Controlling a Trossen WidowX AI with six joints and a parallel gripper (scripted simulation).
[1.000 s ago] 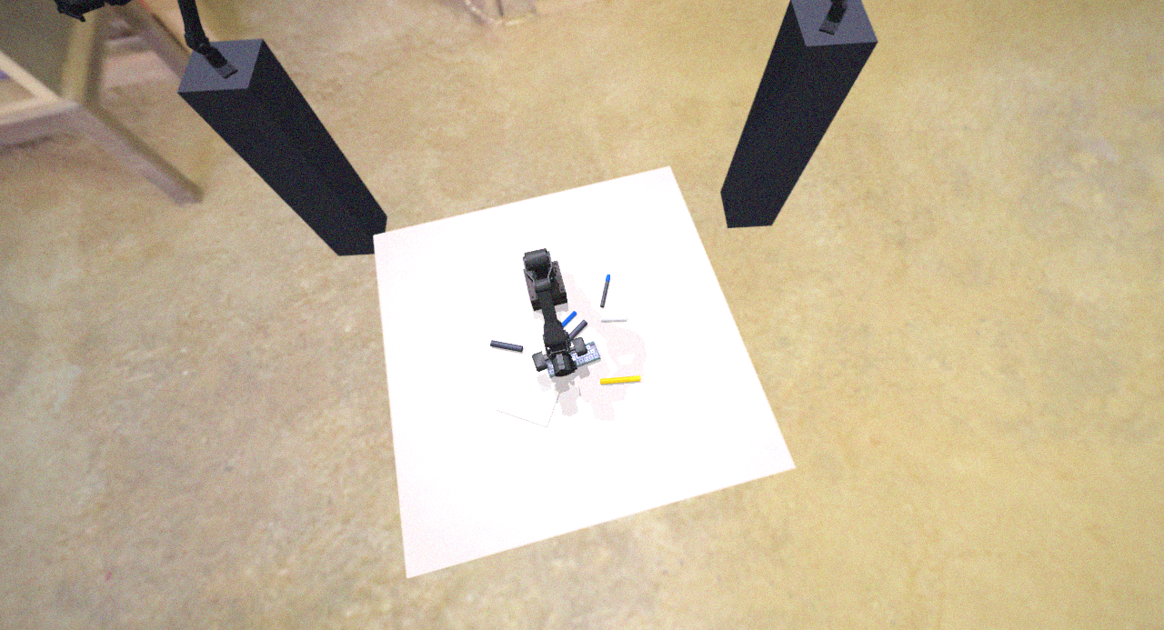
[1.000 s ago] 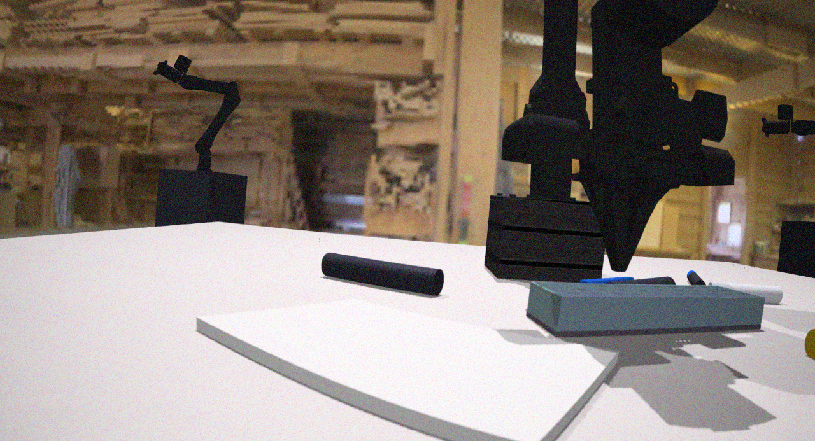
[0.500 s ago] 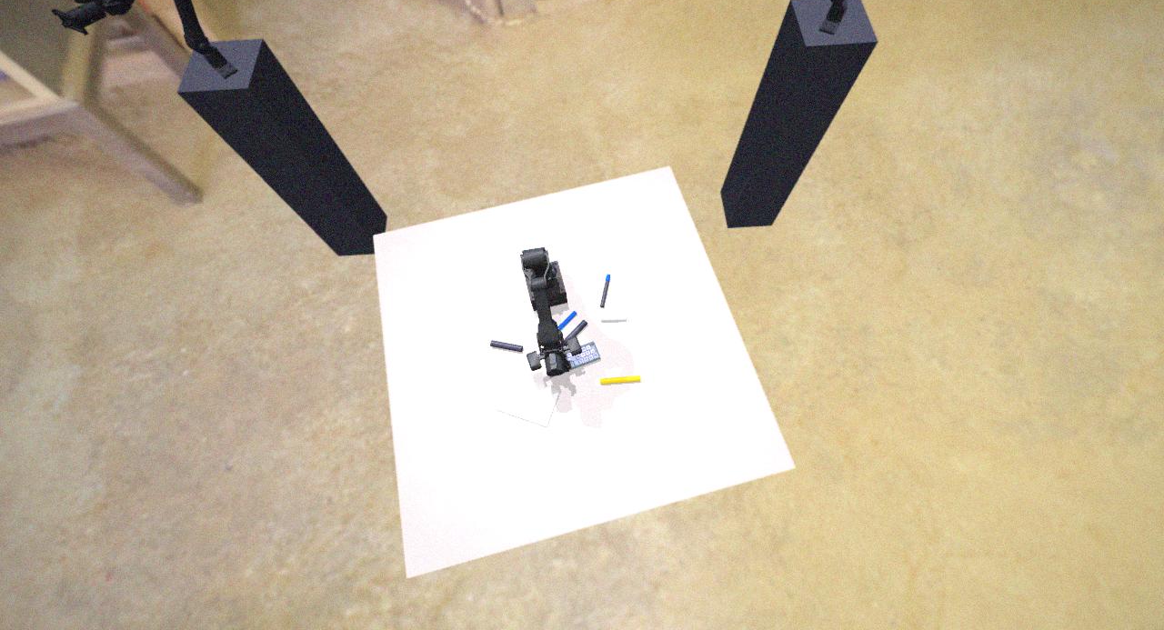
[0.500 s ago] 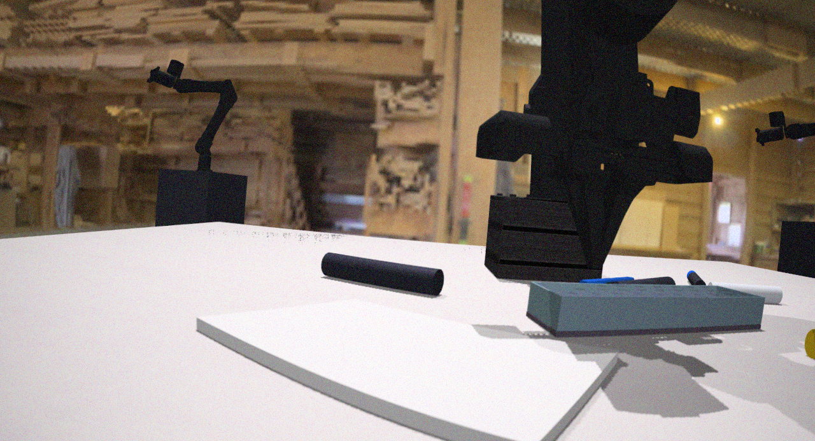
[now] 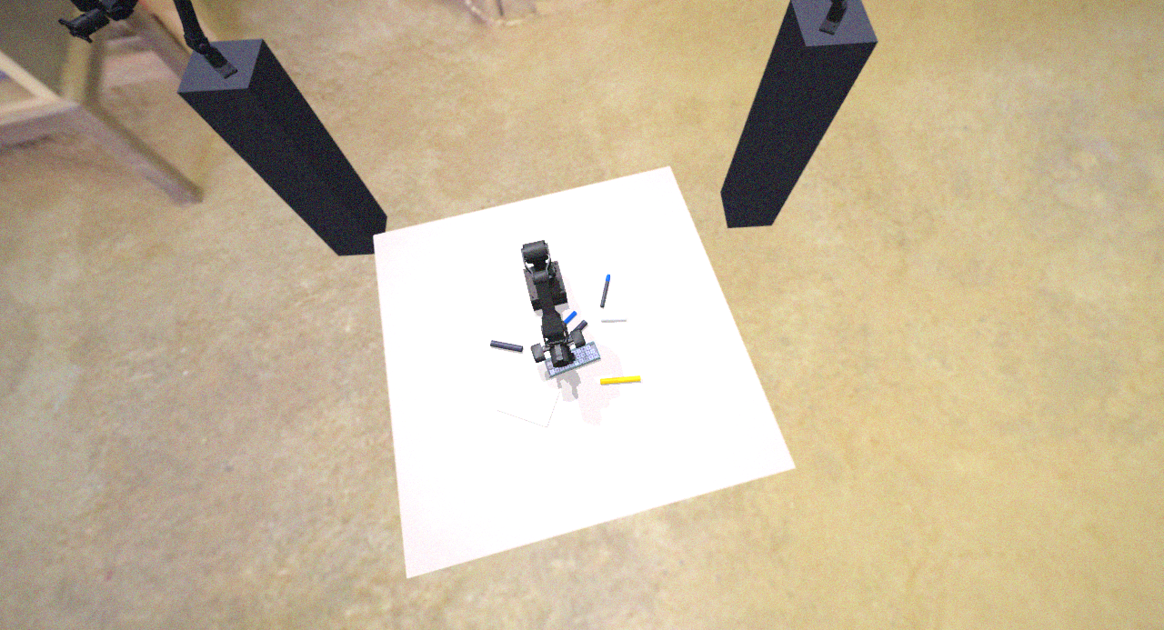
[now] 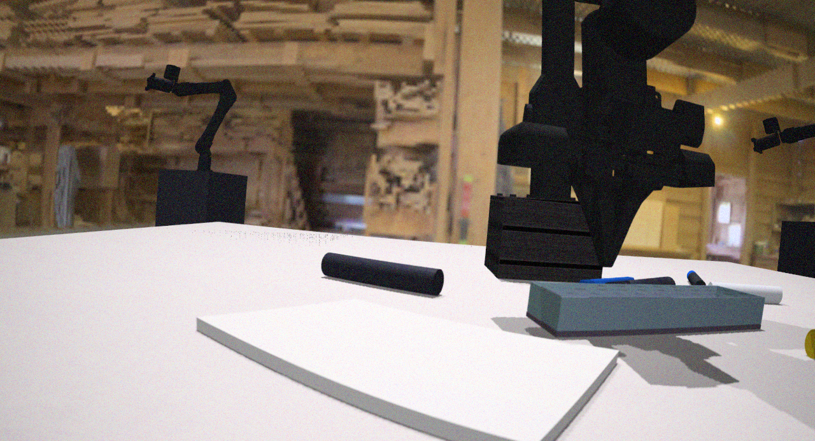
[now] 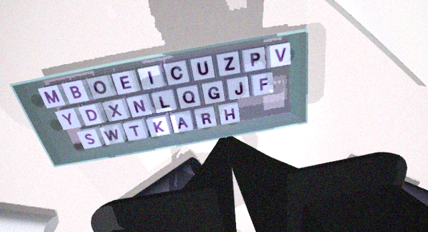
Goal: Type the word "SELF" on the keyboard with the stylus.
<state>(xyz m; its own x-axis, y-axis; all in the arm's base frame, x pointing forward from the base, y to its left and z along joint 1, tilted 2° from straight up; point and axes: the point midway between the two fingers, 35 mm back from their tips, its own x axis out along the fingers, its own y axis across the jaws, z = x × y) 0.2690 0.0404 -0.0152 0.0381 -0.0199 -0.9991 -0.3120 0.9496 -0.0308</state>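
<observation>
My gripper tip is 120 mm past the blue stylus, 30 mm above it and 10 mm to the right of it. Also, from my gripper tip: white pad: 160 mm ahead, 120 mm to the right, 40 mm below; white cylinder: 210 mm to the left, 140 mm behind, 30 mm below; yellow cylinder: 210 mm to the left, 100 mm ahead, 30 mm below.
</observation>
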